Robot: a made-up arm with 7 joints. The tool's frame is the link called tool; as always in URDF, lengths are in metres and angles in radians. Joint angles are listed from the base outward. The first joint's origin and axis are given. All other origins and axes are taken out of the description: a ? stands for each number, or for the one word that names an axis. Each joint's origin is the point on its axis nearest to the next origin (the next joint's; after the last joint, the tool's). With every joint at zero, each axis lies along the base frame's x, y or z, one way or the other. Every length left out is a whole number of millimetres.
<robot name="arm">
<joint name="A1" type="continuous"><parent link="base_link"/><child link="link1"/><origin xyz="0.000 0.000 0.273"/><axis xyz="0 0 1"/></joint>
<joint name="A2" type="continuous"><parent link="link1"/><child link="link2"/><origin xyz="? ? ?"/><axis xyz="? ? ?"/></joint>
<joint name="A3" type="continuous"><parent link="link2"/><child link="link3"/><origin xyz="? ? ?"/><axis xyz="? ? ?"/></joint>
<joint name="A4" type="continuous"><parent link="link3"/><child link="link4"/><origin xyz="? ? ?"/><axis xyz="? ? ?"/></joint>
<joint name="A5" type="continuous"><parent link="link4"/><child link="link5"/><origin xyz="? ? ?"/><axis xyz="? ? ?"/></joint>
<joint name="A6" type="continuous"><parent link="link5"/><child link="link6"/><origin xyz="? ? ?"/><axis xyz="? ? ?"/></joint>
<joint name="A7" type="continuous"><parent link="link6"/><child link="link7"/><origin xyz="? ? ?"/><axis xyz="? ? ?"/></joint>
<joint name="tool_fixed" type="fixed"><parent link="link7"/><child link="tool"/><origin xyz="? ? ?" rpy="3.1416 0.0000 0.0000"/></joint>
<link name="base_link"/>
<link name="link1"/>
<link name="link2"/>
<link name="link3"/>
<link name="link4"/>
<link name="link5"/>
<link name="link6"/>
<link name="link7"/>
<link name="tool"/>
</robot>
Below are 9 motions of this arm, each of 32 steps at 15 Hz.
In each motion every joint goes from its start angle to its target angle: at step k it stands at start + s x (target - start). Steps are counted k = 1, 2, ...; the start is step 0. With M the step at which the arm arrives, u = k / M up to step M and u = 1 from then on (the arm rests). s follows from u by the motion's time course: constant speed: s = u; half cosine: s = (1 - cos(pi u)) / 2; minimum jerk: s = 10 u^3 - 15 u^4 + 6 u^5.
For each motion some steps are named. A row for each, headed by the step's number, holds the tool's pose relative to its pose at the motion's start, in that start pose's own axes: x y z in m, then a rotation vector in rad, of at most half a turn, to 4 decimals.
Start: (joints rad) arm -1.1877 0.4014 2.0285 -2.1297 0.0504 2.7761 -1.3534
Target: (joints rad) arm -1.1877 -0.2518 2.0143 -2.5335 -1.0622 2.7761 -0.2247
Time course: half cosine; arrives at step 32
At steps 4, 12, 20, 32:
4: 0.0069 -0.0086 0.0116 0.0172 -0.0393 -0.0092
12: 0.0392 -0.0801 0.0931 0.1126 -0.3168 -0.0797
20: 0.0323 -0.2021 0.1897 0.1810 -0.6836 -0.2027
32: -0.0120 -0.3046 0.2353 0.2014 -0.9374 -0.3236

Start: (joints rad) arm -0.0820 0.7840 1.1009 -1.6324 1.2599 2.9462 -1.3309
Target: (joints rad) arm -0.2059 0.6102 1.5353 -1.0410 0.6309 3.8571 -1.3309
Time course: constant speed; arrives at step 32
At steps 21, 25, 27, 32:
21: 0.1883 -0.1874 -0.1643 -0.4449 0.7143 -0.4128
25: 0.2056 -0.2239 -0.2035 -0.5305 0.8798 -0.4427
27: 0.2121 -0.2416 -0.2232 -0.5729 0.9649 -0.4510
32: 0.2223 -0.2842 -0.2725 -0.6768 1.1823 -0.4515

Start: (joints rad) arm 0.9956 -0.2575 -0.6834 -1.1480 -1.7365 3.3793 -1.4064
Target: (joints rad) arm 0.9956 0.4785 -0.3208 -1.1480 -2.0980 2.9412 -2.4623
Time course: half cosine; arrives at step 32
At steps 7, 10, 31, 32:
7: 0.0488 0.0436 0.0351 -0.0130 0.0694 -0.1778
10: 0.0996 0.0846 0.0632 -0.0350 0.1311 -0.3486
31: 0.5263 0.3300 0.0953 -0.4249 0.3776 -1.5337
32: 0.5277 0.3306 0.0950 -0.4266 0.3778 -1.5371

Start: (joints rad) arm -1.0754 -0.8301 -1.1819 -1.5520 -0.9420 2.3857 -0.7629
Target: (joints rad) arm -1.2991 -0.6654 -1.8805 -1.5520 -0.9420 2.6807 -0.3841
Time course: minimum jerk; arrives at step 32
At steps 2, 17, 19, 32:
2: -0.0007 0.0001 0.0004 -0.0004 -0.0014 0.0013
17: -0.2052 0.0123 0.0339 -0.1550 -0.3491 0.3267
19: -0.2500 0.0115 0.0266 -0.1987 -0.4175 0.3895
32: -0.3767 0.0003 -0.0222 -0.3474 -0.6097 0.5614

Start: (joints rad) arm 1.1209 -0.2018 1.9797 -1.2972 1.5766 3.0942 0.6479
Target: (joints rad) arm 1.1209 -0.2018 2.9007 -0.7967 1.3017 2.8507 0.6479
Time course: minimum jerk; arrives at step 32
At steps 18, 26, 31, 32:
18: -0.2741 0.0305 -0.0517 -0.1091 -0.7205 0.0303
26: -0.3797 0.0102 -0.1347 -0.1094 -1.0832 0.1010
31: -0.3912 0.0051 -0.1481 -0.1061 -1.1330 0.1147
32: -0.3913 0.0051 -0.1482 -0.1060 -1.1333 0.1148

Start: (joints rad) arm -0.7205 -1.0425 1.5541 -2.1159 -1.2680 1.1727 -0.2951
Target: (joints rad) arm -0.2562 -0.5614 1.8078 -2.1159 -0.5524 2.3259 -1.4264
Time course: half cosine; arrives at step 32
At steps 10, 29, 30, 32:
10: -0.0633 -0.0018 -0.0427 -0.0005 0.4712 -0.2739
29: -0.3654 -0.0208 -0.0625 -0.8698 1.9452 -0.6735
30: -0.3701 -0.0214 -0.0608 -0.8918 1.9635 -0.6692
32: -0.3739 -0.0219 -0.0594 -0.9096 1.9781 -0.6654

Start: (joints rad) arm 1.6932 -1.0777 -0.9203 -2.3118 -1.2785 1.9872 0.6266
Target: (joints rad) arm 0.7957 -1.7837 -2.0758 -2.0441 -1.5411 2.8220 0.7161
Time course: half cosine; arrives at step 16
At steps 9, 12, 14, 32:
9: -0.4095 0.4064 0.1552 0.0040 0.1700 1.0731
12: -0.6565 0.4005 0.2081 -0.0405 0.3023 1.4713
14: -0.7480 0.3657 0.2342 -0.0607 0.3649 1.6249
32: -0.7770 0.3498 0.2442 -0.0675 0.3877 1.6766

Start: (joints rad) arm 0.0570 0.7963 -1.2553 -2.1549 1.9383 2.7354 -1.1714
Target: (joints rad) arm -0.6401 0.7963 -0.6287 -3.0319 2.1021 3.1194 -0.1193
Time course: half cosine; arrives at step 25
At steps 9, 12, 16, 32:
9: -0.1166 0.1116 0.0179 -0.3426 -0.1865 0.4887
12: -0.1910 0.1638 0.0004 -0.5933 -0.2644 0.7660
16: -0.2804 0.2083 -0.0505 -0.9683 -0.3193 1.0805
32: -0.3570 0.2260 -0.1366 -1.4520 -0.3068 1.3295

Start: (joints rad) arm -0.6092 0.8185 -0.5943 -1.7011 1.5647 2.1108 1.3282
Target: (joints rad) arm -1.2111 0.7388 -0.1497 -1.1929 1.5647 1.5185 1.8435
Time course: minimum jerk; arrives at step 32
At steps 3, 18, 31, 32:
3: -0.0007 -0.0011 -0.0005 -0.0038 -0.0047 0.0031
18: -0.0676 -0.0807 -0.0883 -0.3366 -0.3573 0.1776
31: -0.1078 -0.1129 -0.1964 -0.5353 -0.5052 0.1825
32: -0.1078 -0.1129 -0.1965 -0.5355 -0.5053 0.1825

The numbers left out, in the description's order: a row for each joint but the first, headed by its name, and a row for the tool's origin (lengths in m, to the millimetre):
A2: xyz 0.000 0.000 0.000, axis 0 1 0
A3: xyz 0.000 0.000 0.398, axis 0 0 1
A4: xyz 0.111 0.000 0.000, axis 0 -1 0
A5: xyz -0.087 0.000 0.407, axis 0 0 1
A6: xyz 0.000 0.000 0.000, axis 0 -1 0
A7: xyz 0.075 0.000 0.000, axis 0 0 -1
tool: xyz 0.000 0.000 0.000

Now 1 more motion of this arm.
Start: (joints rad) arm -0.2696 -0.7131 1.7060 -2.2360 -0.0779 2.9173 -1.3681
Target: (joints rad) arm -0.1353 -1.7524 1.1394 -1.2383 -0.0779 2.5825 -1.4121
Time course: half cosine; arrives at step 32
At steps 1, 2, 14, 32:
1: 0.0002 0.0009 -0.0005 -0.0018 -0.0025 -0.0008
2: 0.0006 0.0035 -0.0018 -0.0073 -0.0100 -0.0031
14: 0.0892 0.1162 -0.1248 -0.3511 -0.3999 -0.1825
32: 0.4752 0.0209 -0.3168 -1.0021 -0.8846 -0.6413

